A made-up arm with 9 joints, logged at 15 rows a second.
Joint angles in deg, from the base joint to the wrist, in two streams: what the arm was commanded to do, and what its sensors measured. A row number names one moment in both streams.
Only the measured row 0 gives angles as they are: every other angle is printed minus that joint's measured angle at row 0.
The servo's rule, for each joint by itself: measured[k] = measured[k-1] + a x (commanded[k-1-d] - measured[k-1]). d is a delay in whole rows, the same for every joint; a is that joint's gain. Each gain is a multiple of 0.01, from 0.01 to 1. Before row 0 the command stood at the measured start. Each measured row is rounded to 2 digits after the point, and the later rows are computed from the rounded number. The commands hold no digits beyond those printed.
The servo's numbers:
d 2
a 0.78 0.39 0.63 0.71 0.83 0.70 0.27 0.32 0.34
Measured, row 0:
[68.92 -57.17 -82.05 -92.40 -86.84 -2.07 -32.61 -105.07 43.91]
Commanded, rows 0 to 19:
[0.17 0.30 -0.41 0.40 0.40 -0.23 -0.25 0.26 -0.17]
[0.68 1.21 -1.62 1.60 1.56 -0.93 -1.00 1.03 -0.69]
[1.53 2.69 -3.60 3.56 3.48 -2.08 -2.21 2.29 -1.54]
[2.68 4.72 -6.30 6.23 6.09 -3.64 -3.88 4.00 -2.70]
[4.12 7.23 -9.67 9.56 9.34 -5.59 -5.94 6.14 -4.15]
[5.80 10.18 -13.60 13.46 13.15 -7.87 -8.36 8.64 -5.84]
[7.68 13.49 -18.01 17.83 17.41 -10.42 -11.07 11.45 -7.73]
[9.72 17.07 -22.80 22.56 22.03 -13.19 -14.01 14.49 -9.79]
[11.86 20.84 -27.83 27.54 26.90 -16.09 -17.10 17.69 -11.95]
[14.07 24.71 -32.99 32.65 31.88 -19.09 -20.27 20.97 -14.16]
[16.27 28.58 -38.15 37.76 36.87 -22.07 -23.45 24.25 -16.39]
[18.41 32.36 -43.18 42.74 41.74 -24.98 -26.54 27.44 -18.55]
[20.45 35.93 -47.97 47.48 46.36 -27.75 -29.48 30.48 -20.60]
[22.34 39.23 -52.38 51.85 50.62 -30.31 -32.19 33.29 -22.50]
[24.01 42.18 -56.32 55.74 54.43 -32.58 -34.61 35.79 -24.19]
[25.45 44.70 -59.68 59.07 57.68 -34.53 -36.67 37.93 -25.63]
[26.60 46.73 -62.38 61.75 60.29 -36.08 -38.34 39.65 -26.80]
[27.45 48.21 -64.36 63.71 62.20 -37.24 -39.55 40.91 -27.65]
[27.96 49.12 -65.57 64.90 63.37 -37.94 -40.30 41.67 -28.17]
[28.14 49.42 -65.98 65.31 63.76 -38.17 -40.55 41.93 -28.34]
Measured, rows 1 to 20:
[0.00 0.00 0.00 0.00 0.00 0.00 0.00 0.00 0.00]
[0.00 0.00 0.00 0.00 0.00 0.00 0.00 0.00 0.00]
[0.13 0.12 -0.26 0.28 0.33 -0.16 -0.07 0.08 -0.06]
[0.56 0.55 -1.12 1.22 1.35 -0.70 -0.32 0.38 -0.27]
[1.32 1.38 -2.68 2.88 3.12 -1.67 -0.83 0.99 -0.70]
[2.38 2.68 -4.96 5.26 5.59 -3.05 -1.65 1.95 -1.38]
[3.74 4.45 -7.93 8.31 8.70 -4.83 -2.81 3.29 -2.32]
[5.35 6.68 -11.50 11.97 12.39 -6.96 -4.31 5.00 -3.52]
[7.17 9.34 -15.60 16.13 16.56 -9.38 -6.14 7.06 -4.95]
[9.16 12.35 -20.14 20.70 21.10 -12.05 -8.26 9.44 -6.60]
[11.27 15.66 -24.98 25.56 25.91 -14.88 -10.65 12.08 -8.42]
[13.45 19.19 -30.03 30.59 30.87 -17.83 -13.25 14.92 -10.37]
[15.65 22.85 -35.15 35.68 35.85 -20.80 -16.00 17.91 -12.42]
[17.80 26.56 -40.21 40.69 40.74 -23.73 -18.85 20.96 -14.50]
[19.87 30.21 -45.10 45.51 45.40 -26.54 -21.72 24.01 -16.57]
[21.80 33.73 -49.69 50.01 49.73 -29.18 -24.55 26.98 -18.59]
[23.52 37.03 -53.87 54.08 53.63 -31.56 -27.27 29.80 -20.49]
[25.03 40.02 -57.53 57.62 56.99 -33.64 -29.81 32.40 -22.24]
[26.25 42.64 -60.59 60.55 59.73 -35.35 -32.11 34.72 -23.79]
[27.19 44.81 -62.97 62.79 61.78 -36.67 -34.12 36.70 -25.10]

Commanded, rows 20 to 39:
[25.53 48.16 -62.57 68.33 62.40 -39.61 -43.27 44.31 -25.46]
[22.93 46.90 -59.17 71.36 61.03 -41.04 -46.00 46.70 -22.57]
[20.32 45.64 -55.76 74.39 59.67 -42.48 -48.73 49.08 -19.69]
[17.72 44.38 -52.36 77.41 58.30 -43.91 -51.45 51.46 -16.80]
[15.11 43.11 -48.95 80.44 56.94 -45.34 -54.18 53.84 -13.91]
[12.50 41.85 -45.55 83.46 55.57 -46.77 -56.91 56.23 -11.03]
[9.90 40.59 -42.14 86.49 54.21 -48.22 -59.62 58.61 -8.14]
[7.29 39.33 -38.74 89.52 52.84 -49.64 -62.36 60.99 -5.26]
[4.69 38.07 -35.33 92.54 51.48 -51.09 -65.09 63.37 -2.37]
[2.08 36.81 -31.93 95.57 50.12 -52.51 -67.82 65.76 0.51]
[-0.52 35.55 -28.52 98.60 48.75 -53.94 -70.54 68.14 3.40]
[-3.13 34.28 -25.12 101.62 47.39 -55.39 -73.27 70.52 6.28]
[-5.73 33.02 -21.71 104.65 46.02 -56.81 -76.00 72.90 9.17]
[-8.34 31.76 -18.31 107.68 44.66 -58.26 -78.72 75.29 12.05]
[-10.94 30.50 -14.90 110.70 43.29 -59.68 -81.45 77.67 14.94]
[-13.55 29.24 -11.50 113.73 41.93 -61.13 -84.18 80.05 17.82]
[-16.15 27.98 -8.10 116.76 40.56 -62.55 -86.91 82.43 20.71]
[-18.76 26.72 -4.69 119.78 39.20 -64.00 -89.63 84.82 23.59]
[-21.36 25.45 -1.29 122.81 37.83 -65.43 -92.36 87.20 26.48]
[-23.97 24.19 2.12 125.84 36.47 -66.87 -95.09 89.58 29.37]
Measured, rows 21 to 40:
[27.79 46.49 -64.61 64.29 63.10 -37.56 -35.79 38.29 -26.14]
[28.06 47.63 -65.47 65.01 63.65 -37.99 -37.08 39.45 -26.89]
[26.09 47.84 -63.64 67.37 62.61 -39.12 -38.75 41.01 -26.40]
[23.63 47.47 -60.82 70.20 61.30 -40.46 -40.71 42.83 -25.10]
[21.05 46.76 -57.63 73.17 59.95 -41.87 -42.88 44.83 -23.26]
[18.45 45.83 -54.31 76.18 58.58 -43.30 -45.19 46.95 -21.06]
[15.84 44.77 -50.93 79.20 57.22 -44.73 -47.62 49.15 -18.63]
[13.23 43.63 -47.54 82.22 55.85 -46.16 -50.13 51.42 -16.05]
[10.63 42.44 -44.14 85.25 54.49 -47.60 -52.69 53.72 -13.36]
[8.02 41.23 -40.74 88.28 53.12 -49.03 -55.30 56.05 -10.61]
[5.42 40.00 -37.33 91.30 51.76 -50.47 -57.94 58.39 -7.81]
[2.81 38.76 -33.93 94.33 50.40 -51.90 -60.61 60.75 -4.98]
[0.21 37.51 -30.52 97.36 49.03 -53.33 -63.29 63.11 -2.13]
[-2.40 36.25 -27.12 100.38 47.67 -54.77 -65.98 65.48 0.73]
[-5.00 34.99 -23.71 103.41 46.30 -56.20 -68.69 67.85 3.60]
[-7.61 33.73 -20.31 106.44 44.94 -57.64 -71.40 70.23 6.47]
[-10.21 32.47 -16.90 109.46 43.57 -59.07 -74.11 72.61 9.35]
[-12.82 31.21 -13.50 112.49 42.21 -60.51 -76.83 74.99 12.23]
[-15.42 29.95 -10.10 115.52 40.84 -61.94 -79.55 77.37 15.11]
[-18.03 28.69 -6.69 118.54 39.48 -63.38 -82.27 79.75 17.99]

